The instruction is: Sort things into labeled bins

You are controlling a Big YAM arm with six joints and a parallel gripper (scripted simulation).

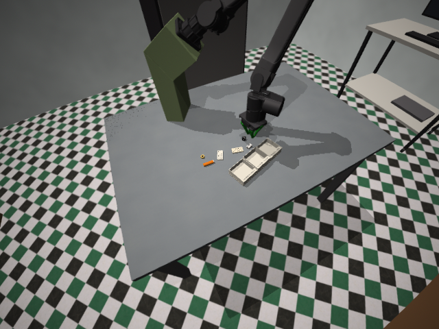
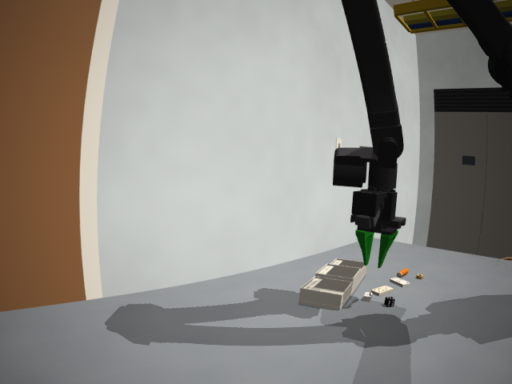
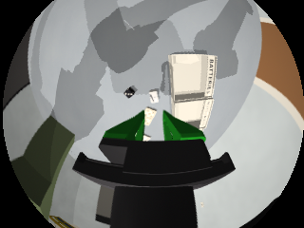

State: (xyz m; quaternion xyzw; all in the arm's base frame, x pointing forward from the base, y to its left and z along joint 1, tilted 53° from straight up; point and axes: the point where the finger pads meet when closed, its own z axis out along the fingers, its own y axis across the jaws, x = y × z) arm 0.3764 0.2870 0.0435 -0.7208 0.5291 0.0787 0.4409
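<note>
Right now the black die is 5 cm behind my hand, 2 cm to the right of it and 7 cm below it. Also, from my hand: three joined white bins: 9 cm ahead, 1 cm to the left, 6 cm below; orange battery: 7 cm ahead, 20 cm to the right, 7 cm below; brass nut: 3 cm ahead, 22 cm to the right, 8 cm below.
</note>
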